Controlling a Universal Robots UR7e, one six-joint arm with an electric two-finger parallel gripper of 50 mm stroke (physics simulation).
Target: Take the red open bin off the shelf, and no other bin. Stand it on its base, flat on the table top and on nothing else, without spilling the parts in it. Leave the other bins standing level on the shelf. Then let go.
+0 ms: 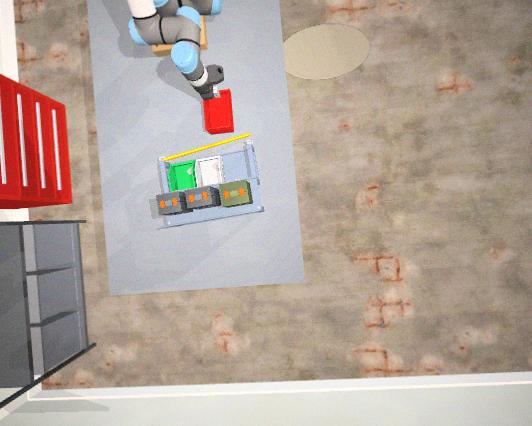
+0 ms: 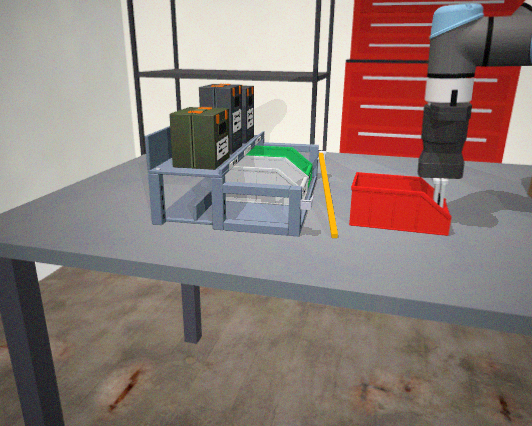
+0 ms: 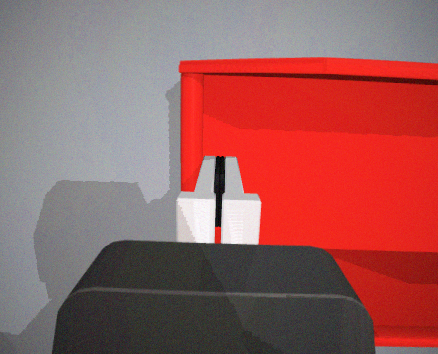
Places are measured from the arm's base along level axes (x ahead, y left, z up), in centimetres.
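Pixels of known places: gripper, between the fingertips: (image 1: 217, 95) (image 2: 436, 213) (image 3: 219, 177).
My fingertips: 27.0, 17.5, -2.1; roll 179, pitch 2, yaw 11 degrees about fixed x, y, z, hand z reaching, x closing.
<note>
Behind a point stands the place of what it marks, as x, y, z.
The red open bin (image 1: 220, 114) @[34.0, 18.9, -4.1] (image 2: 397, 207) @[33.1, 23.9, -0.1] (image 3: 325, 190) @[32.9, 17.6, -4.1] stands upright on its base on the table top (image 1: 200, 257) @[95.4, 17.0, -4.4] (image 2: 125, 240) @[72.1, 49.8, -4.4], apart from the shelf. No parts show in the visible portion of its interior. My gripper (image 1: 216, 94) @[27.0, 17.5, -2.1] (image 2: 439, 199) @[27.0, 17.5, -2.1] (image 3: 219, 177) @[27.0, 17.5, -2.1] is shut with nothing between its fingers. It points down, with its fingertips inside the bin close to the low front wall; whether they touch it is unclear. The green bin (image 1: 182, 177) @[62.4, 5.6, -3.5] (image 2: 285, 151) @[64.1, 3.3, 2.7] and the white bin (image 1: 209, 171) @[58.7, 17.1, -3.5] (image 2: 267, 176) @[58.8, 23.5, 2.0] sit side by side on the shelf (image 1: 215, 216) @[77.0, 24.4, 5.9] (image 2: 218, 205) @[60.7, 38.7, 0.3].
A yellow strip (image 1: 207, 147) @[49.2, 16.0, -0.7] (image 2: 327, 192) @[47.8, 18.5, -1.0] lies between the shelf and the red bin. A green box (image 1: 236, 193) @[67.8, 33.6, 15.5] (image 2: 192, 142) @[66.5, 37.4, 10.5] and two dark grey boxes stand on the raised rear level of the shelf. The shelf place beside the white bin is vacant.
</note>
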